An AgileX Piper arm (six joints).
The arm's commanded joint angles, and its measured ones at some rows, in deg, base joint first. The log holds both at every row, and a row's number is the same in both.
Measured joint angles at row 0:
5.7, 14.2, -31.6, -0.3, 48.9, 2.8
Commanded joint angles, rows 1 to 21:
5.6, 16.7, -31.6, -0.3, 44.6, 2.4
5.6, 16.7, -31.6, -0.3, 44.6, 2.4
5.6, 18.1, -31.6, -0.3, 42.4, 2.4
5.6, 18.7, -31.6, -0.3, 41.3, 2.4
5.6, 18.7, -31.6, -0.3, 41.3, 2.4
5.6, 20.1, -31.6, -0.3, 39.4, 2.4
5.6, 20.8, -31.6, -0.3, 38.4, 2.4
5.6, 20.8, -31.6, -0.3, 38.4, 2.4
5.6, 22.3, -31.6, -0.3, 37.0, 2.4
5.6, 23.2, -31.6, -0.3, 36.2, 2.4
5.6, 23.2, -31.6, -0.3, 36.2, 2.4
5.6, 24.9, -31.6, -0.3, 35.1, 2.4
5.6, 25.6, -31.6, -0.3, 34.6, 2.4
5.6, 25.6, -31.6, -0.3, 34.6, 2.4
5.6, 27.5, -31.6, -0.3, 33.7, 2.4
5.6, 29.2, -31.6, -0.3, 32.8, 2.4
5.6, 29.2, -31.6, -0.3, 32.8, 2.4
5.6, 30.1, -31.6, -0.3, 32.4, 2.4
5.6, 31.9, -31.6, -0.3, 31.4, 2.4
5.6, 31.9, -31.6, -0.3, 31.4, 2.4
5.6, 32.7, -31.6, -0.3, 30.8, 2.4
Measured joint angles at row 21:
5.7, 30.7, -31.6, -0.3, 33.1, 2.8
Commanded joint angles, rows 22 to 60:
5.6, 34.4, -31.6, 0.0, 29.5, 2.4
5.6, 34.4, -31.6, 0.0, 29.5, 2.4
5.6, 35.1, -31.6, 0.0, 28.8, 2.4
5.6, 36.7, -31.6, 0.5, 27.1, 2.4
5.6, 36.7, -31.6, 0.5, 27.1, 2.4
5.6, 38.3, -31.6, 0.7, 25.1, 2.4
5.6, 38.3, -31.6, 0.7, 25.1, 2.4
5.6, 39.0, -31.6, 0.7, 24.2, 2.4
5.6, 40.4, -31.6, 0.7, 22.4, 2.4
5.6, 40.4, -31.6, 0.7, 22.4, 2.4
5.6, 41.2, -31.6, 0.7, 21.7, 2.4
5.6, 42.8, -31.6, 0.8, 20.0, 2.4
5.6, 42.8, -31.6, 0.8, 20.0, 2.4
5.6, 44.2, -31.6, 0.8, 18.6, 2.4
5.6, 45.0, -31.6, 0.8, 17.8, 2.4
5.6, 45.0, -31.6, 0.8, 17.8, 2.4
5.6, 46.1, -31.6, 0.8, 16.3, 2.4
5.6, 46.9, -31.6, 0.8, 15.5, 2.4
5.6, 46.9, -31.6, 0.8, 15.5, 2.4
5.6, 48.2, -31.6, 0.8, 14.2, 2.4
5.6, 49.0, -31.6, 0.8, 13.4, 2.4
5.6, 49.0, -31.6, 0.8, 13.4, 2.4
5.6, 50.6, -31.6, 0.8, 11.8, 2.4
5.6, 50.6, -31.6, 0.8, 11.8, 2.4
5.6, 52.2, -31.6, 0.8, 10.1, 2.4
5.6, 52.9, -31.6, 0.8, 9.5, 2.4
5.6, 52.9, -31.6, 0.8, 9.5, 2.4
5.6, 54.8, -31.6, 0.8, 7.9, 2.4
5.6, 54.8, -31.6, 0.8, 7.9, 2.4
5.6, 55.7, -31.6, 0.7, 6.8, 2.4
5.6, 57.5, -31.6, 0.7, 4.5, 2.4
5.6, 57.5, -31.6, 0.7, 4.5, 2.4
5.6, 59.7, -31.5, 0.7, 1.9, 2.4
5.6, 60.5, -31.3, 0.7, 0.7, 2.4
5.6, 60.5, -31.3, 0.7, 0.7, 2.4
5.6, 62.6, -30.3, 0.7, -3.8, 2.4
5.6, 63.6, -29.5, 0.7, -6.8, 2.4
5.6, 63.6, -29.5, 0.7, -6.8, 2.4
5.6, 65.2, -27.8, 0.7, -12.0, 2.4
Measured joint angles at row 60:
5.7, 63.3, -29.7, 0.6, -4.5, 2.8
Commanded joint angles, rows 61 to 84:
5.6, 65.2, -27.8, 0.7, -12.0, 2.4
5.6, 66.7, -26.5, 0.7, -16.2, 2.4
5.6, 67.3, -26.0, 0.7, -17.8, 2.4
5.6, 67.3, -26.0, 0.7, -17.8, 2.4
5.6, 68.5, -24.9, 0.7, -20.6, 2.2
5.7, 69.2, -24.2, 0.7, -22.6, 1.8
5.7, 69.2, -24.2, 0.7, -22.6, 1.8
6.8, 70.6, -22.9, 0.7, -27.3, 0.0
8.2, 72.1, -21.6, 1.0, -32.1, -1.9
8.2, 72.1, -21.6, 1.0, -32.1, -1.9
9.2, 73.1, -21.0, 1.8, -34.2, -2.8
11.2, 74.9, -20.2, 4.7, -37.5, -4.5
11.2, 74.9, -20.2, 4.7, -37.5, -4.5
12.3, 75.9, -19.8, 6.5, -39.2, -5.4
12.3, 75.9, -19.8, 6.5, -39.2, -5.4
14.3, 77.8, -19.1, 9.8, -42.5, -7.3
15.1, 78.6, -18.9, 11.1, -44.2, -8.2
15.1, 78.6, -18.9, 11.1, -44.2, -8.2
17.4, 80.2, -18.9, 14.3, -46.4, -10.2
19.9, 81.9, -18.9, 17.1, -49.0, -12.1
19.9, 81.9, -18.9, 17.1, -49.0, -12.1
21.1, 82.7, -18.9, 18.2, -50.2, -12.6
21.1, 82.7, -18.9, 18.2, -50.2, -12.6
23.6, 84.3, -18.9, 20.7, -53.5, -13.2
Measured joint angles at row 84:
20.7, 82.8, -19.0, 17.1, -48.2, -11.1
